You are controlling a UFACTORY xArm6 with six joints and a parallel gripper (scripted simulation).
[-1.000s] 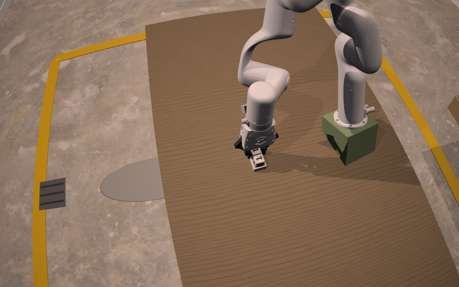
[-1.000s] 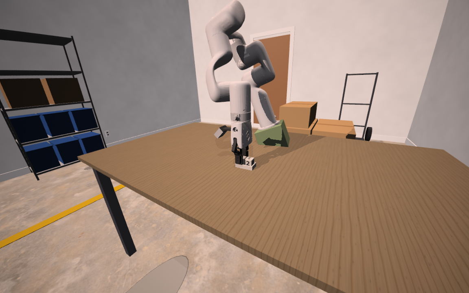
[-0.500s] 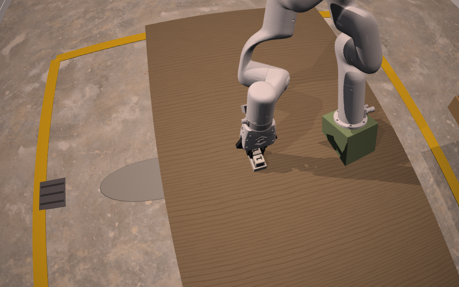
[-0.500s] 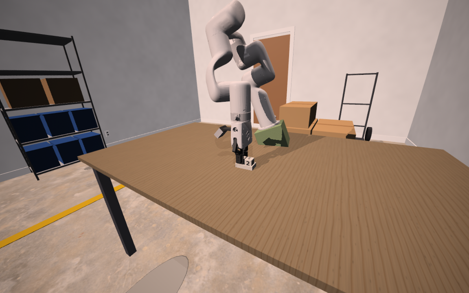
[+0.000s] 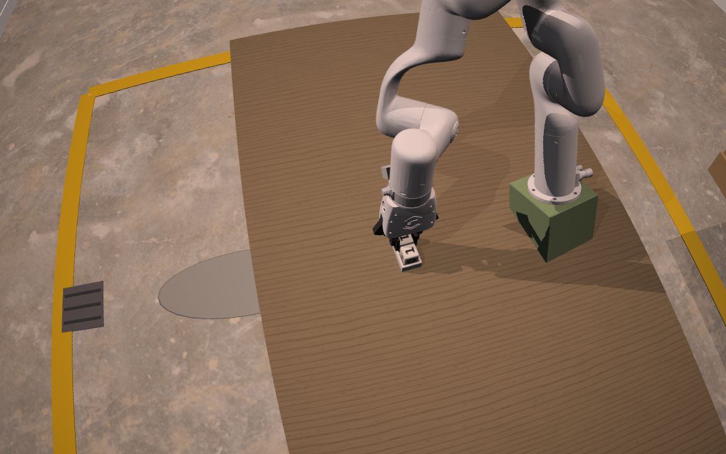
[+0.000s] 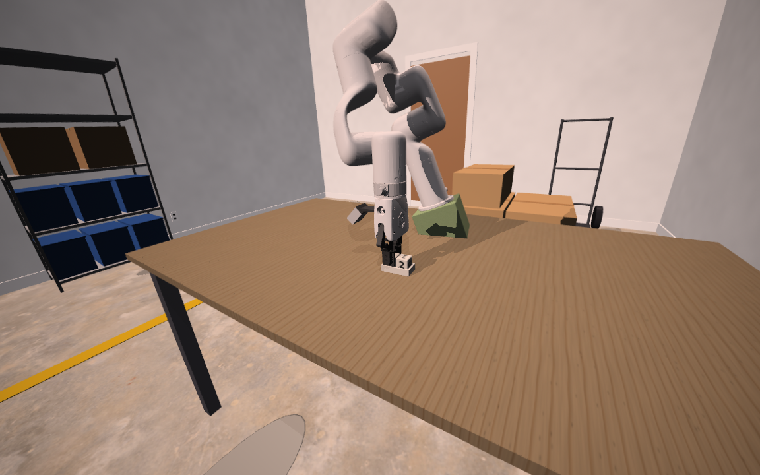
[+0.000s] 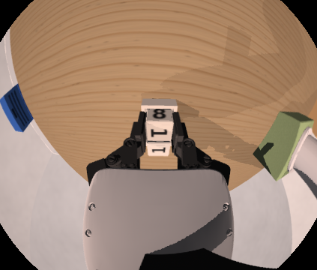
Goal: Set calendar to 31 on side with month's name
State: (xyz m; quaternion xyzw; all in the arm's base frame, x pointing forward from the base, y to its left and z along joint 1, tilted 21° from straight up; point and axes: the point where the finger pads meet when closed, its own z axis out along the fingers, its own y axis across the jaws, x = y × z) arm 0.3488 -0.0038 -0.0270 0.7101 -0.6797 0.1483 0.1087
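Right now my hand is 20 mm to the right of the tray and 30 mm above it. From my hand the other things lie so: cube 30 mm to the left, 10 mm below.
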